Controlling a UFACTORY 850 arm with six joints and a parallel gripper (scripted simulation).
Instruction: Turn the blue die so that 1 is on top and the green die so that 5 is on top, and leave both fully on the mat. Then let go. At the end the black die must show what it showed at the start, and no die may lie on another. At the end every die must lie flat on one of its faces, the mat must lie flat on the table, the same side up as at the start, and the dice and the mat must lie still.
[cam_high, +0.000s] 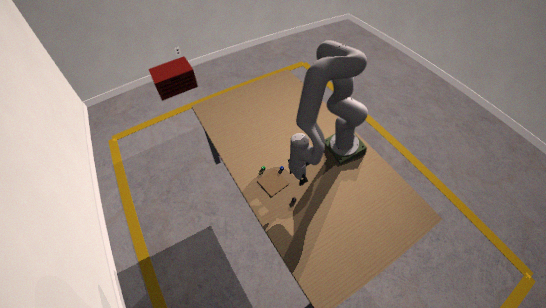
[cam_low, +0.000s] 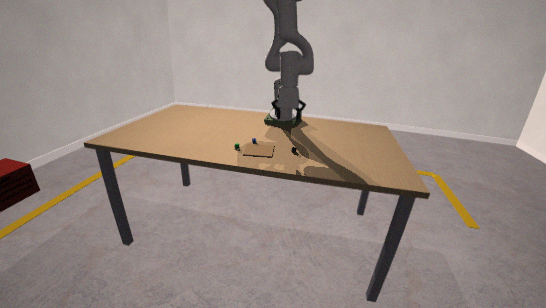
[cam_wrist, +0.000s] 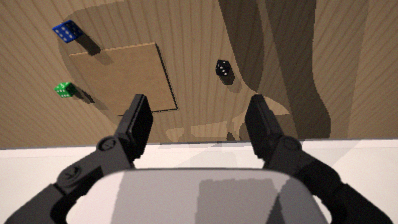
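The black die lies 30 mm ahead of my hand, 50 mm to the left of it and 150 mm below it. The rest, counted from my hand: mat (90 mm ahead, 110 mm to the right, 160 mm below); green die (100 mm ahead, 230 mm to the right, 150 mm below); blue die (180 mm to the right, 150 mm below).
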